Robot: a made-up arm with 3 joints. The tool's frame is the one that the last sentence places.
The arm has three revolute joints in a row. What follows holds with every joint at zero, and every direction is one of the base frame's. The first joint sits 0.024 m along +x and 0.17 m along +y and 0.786 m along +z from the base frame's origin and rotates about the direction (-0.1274, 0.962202, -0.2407), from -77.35 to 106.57 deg. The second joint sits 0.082 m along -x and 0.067 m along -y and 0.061 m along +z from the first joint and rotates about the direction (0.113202, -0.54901, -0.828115), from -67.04 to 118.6 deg. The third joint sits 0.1 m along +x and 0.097 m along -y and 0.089 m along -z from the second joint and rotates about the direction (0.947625, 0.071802, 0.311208), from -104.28 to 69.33 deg. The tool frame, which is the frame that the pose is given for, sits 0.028 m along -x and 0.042 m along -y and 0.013 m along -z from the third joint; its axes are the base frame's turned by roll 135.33, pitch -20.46 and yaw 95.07 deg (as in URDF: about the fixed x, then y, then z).
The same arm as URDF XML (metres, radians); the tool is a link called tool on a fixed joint. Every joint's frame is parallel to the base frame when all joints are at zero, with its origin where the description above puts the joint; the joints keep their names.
<robot name="arm">
  <link name="base"/>
  <link name="link1"/>
  <link name="link2"/>
  <link name="link3"/>
  <link name="tool"/>
  <joint name="joint 1" type="revolute">
    <parent link="base"/>
    <child link="link1"/>
    <origin xyz="0.024 0.17 0.786"/>
    <axis xyz="-0.1274 0.962202 -0.2407"/>
    <limit lower="-1.35" upper="1.86"/>
  </joint>
  <joint name="joint 2" type="revolute">
    <parent link="link1"/>
    <child link="link2"/>
    <origin xyz="-0.082 -0.067 0.061"/>
    <axis xyz="0.113202 -0.54901 -0.828115"/>
    <limit lower="-1.1701" upper="2.07"/>
  </joint>
  <joint name="joint 3" type="revolute">
    <parent link="link2"/>
    <child link="link3"/>
    <origin xyz="0.1 -0.097 -0.089"/>
    <axis xyz="0.947625 0.071802 0.311208"/>
    <limit lower="-1.82" upper="1.21"/>
  </joint>
  <joint name="tool_fixed" type="fixed">
    <parent link="link3"/>
    <child link="tool"/>
    <origin xyz="-0.028 -0.042 -0.013" rpy="2.362 -0.3571 1.6593"/>
  </joint>
</robot>

